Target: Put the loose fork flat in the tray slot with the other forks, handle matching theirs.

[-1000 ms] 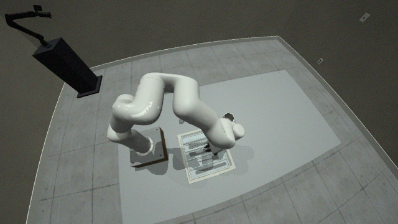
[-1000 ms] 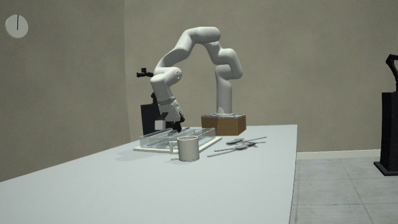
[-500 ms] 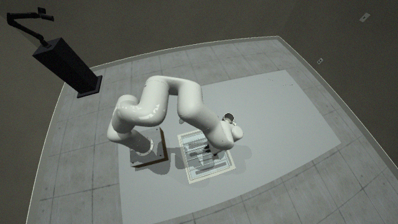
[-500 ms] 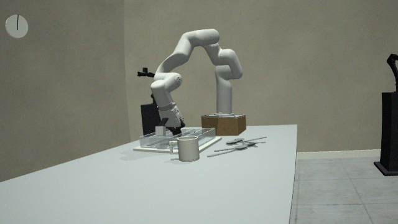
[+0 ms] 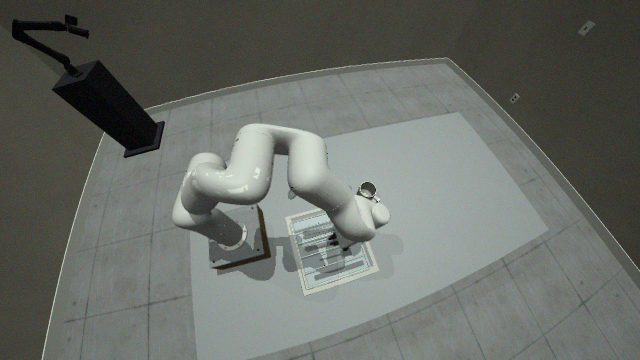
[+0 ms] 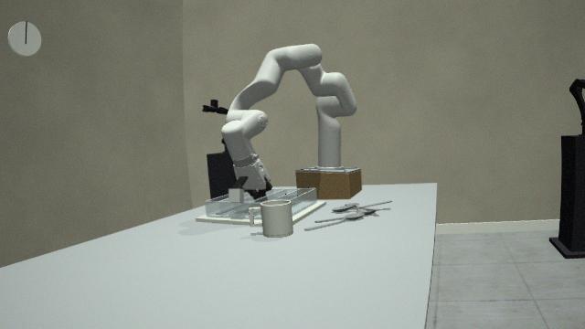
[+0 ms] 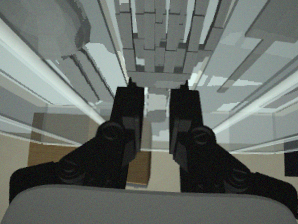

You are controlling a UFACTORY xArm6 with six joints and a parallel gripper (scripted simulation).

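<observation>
The clear cutlery tray lies 20 mm behind my hand. The rest, counted from my hand: white mug 210 mm ahead, 170 mm to the left, 20 mm below.
</observation>
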